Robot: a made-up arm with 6 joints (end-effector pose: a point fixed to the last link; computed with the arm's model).
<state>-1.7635 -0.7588 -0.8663 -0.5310 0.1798 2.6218</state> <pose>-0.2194 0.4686 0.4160 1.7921 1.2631 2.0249</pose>
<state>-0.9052 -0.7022 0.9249 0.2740 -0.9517 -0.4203</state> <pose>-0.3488 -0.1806 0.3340 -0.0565 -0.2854 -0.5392</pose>
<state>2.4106 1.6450 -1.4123 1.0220 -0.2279 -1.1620</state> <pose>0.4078 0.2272 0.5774 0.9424 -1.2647 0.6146</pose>
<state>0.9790 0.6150 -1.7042 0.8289 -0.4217 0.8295</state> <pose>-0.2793 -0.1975 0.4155 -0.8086 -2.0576 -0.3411</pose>
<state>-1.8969 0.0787 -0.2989 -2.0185 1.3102 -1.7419</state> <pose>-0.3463 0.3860 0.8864 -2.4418 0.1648 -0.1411</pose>
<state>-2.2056 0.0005 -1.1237 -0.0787 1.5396 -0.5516</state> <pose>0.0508 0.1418 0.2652 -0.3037 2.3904 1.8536</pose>
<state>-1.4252 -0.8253 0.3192 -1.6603 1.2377 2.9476</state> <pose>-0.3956 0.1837 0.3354 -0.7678 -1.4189 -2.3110</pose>
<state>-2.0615 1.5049 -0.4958 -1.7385 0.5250 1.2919</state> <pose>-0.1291 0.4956 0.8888 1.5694 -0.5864 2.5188</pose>
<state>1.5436 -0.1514 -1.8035 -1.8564 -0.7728 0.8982</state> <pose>-0.1446 -0.2181 0.5864 0.2597 1.2360 0.1890</pose>
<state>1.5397 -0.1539 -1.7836 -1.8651 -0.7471 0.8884</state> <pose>-0.1436 -0.2194 0.5895 0.2532 1.2533 0.1773</pose>
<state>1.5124 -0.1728 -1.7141 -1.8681 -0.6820 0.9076</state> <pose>-0.1431 -0.2209 0.5920 0.2521 1.2498 0.1505</pose>
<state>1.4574 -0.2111 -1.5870 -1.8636 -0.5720 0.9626</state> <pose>-0.1434 -0.2219 0.5914 0.2592 1.2162 0.1100</pose>
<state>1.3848 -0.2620 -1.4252 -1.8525 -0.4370 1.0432</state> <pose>-0.1442 -0.2209 0.5844 0.2765 1.1539 0.0685</pose>
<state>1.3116 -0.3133 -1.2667 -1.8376 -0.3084 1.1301</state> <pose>-0.1455 -0.2177 0.5711 0.3035 1.0756 0.0365</pose>
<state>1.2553 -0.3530 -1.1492 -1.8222 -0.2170 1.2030</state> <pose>-0.1470 -0.2137 0.5563 0.3333 1.0027 0.0183</pose>
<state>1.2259 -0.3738 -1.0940 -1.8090 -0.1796 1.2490</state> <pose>-0.1484 -0.2109 0.5455 0.3565 0.9527 0.0137</pose>
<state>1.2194 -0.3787 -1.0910 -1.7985 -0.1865 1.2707</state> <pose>-0.1495 -0.2099 0.5401 0.3703 0.9266 0.0190</pose>
